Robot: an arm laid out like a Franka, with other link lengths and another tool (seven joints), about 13 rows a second.
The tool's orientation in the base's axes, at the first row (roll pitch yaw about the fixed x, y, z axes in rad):
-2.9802 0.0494 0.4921
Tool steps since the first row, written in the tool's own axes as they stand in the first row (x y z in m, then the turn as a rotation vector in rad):
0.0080 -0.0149 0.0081 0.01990 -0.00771 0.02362
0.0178 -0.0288 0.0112 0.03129 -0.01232 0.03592
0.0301 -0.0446 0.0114 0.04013 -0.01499 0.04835
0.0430 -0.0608 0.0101 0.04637 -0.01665 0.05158
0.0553 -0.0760 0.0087 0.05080 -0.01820 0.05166
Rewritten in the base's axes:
-0.0008 0.0178 -0.0060 0.01117 0.01893 -0.02303
0.0011 0.0349 -0.0073 0.01761 0.02979 -0.03498
0.0047 0.0545 -0.0056 0.02269 0.03777 -0.04724
0.0087 0.0746 -0.0023 0.02704 0.04255 -0.05047
0.0127 0.0935 0.0009 0.03022 0.04600 -0.05051

